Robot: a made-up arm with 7 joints. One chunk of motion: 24 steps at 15 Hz.
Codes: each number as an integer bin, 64 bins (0 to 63) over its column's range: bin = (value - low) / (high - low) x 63, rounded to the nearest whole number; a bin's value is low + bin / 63 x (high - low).
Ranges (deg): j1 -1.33..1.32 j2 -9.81..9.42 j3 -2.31..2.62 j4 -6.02..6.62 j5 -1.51..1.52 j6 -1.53..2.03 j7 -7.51..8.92
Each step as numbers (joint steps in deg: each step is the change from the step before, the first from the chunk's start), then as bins.
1 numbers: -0.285 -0.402 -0.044 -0.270 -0.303 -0.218 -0.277
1 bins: 25 31 29 29 25 23 28
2 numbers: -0.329 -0.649 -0.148 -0.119 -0.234 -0.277 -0.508
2 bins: 24 30 28 29 27 22 27
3 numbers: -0.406 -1.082 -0.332 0.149 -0.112 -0.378 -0.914
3 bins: 22 29 25 31 29 20 25
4 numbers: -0.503 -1.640 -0.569 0.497 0.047 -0.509 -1.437
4 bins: 20 27 22 32 32 18 23
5 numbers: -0.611 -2.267 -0.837 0.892 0.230 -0.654 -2.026
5 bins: 17 25 19 34 36 16 21
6 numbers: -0.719 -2.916 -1.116 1.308 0.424 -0.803 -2.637
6 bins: 15 23 15 37 40 13 19
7 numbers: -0.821 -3.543 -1.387 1.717 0.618 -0.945 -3.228
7 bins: 12 21 12 39 44 10 16
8 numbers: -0.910 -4.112 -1.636 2.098 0.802 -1.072 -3.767
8 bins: 10 19 9 40 48 8 14
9 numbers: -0.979 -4.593 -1.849 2.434 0.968 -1.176 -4.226
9 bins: 8 17 6 42 52 6 13
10 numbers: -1.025 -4.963 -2.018 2.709 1.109 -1.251 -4.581
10 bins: 7 16 4 44 54 5 11
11 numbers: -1.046 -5.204 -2.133 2.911 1.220 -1.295 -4.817
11 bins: 7 15 2 45 57 4 10
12 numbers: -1.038 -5.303 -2.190 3.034 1.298 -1.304 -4.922
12 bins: 7 15 2 45 58 4 10
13 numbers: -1.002 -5.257 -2.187 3.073 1.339 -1.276 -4.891
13 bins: 8 15 2 45 59 4 10
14 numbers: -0.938 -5.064 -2.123 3.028 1.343 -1.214 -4.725
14 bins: 9 16 2 45 59 6 11
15 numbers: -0.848 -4.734 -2.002 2.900 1.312 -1.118 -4.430
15 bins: 11 17 4 44 59 7 12
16 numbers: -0.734 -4.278 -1.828 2.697 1.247 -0.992 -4.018
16 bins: 14 18 6 43 57 10 13
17 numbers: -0.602 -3.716 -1.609 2.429 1.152 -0.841 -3.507
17 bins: 17 20 9 42 55 12 15
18 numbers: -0.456 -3.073 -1.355 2.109 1.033 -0.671 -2.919
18 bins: 21 22 12 41 53 15 18
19 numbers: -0.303 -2.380 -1.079 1.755 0.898 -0.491 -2.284
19 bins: 24 24 16 39 50 18 20
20 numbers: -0.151 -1.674 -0.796 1.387 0.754 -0.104 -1.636
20 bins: 28 27 19 37 47 25 23
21 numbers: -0.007 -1.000 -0.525 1.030 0.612 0.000 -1.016
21 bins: 31 29 23 35 44 27 25
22 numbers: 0.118 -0.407 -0.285 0.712 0.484 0.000 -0.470
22 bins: 34 31 26 34 41 27 27
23 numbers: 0.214 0.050 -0.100 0.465 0.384 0.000 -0.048
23 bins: 37 32 28 32 39 27 29
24 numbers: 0.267 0.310 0.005 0.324 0.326 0.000 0.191
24 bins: 38 33 30 32 38 27 30
